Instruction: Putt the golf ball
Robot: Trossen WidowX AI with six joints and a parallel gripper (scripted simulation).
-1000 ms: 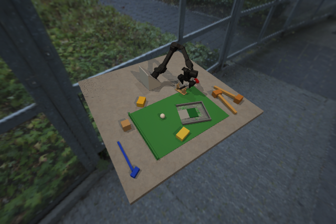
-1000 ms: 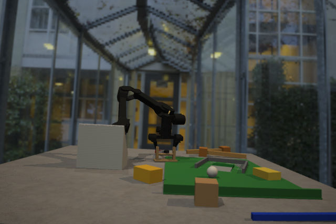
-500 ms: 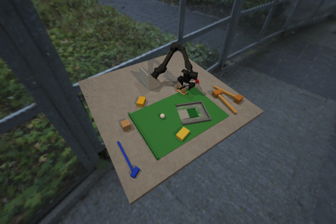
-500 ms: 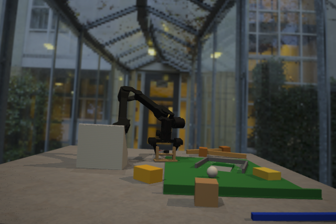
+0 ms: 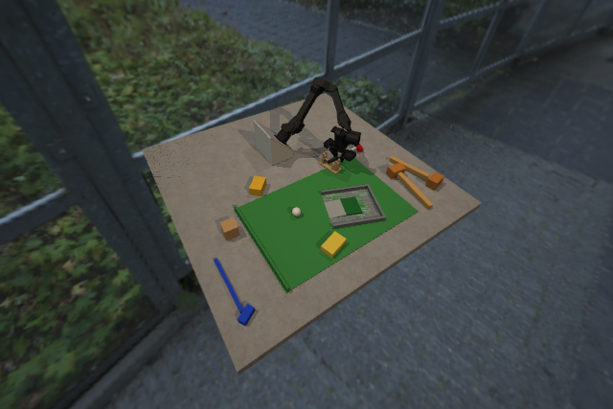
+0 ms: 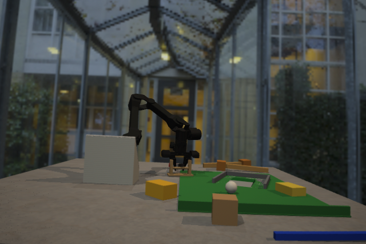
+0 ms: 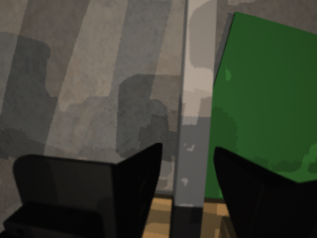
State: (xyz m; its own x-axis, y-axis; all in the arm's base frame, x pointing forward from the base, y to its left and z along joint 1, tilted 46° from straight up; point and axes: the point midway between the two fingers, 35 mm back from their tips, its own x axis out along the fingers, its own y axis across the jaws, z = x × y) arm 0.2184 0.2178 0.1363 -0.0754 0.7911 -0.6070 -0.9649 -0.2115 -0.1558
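Now: the red putter 1 cm behind my gripper tip, 5 cm to the left of it and 1 cm above it. The rest, counted from my gripper tip: white golf ball 21 cm ahead, 39 cm to the right, 1 cm above; then wooden stand 1 cm ahead, 7 cm to the right, 2 cm above; then green mat 26 cm ahead, 25 cm to the right, 1 cm below.
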